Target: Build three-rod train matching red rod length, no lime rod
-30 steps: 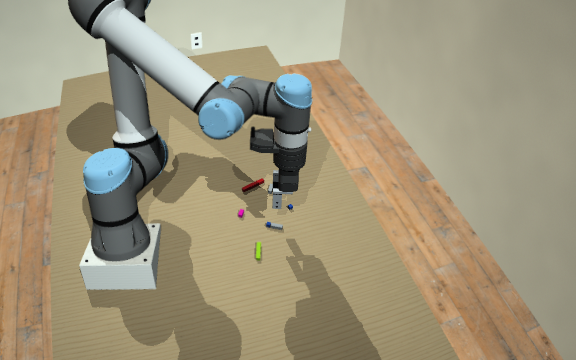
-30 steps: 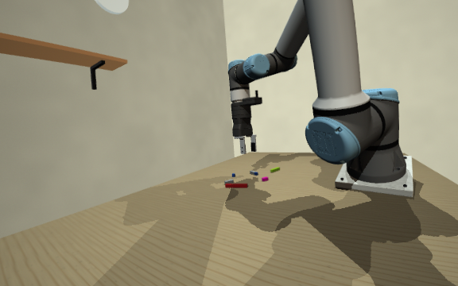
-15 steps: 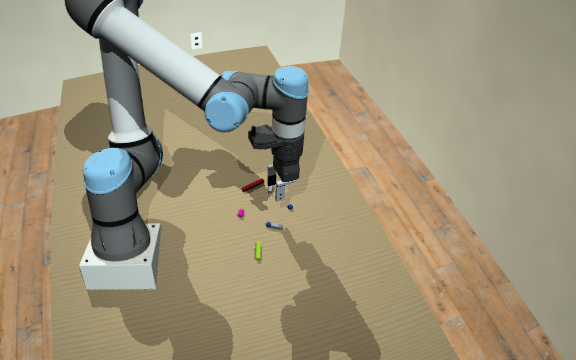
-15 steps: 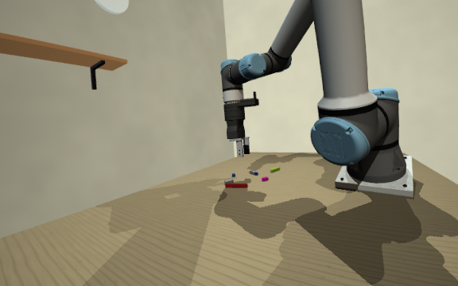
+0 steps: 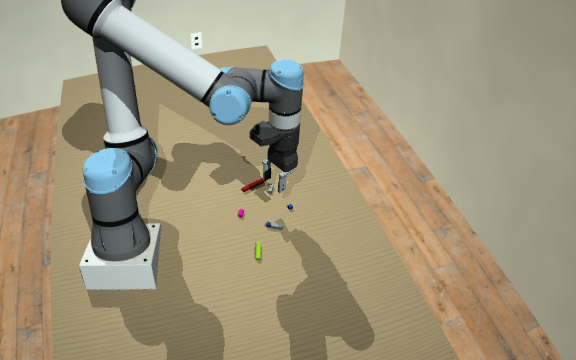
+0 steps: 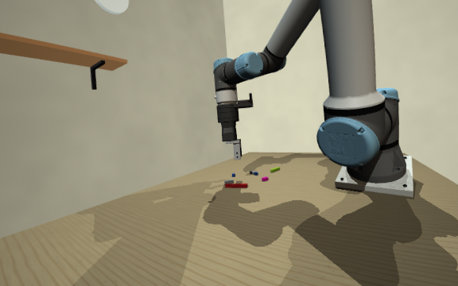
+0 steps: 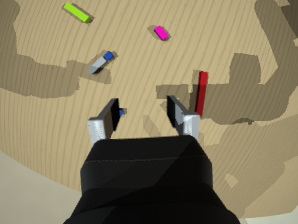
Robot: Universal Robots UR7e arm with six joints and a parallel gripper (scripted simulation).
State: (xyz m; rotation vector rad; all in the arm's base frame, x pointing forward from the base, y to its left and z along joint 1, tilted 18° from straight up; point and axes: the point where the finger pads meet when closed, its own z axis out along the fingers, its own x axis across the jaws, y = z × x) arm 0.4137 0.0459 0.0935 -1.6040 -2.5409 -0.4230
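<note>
Now: the red rod 4 cm behind my hand, 8 cm to the left of it and 9 cm below it. Round my hand: lime rod (8 cm behind, 15 cm to the right, 9 cm below); magenta rod (9 cm behind, 1 cm to the right, 9 cm below).
</note>
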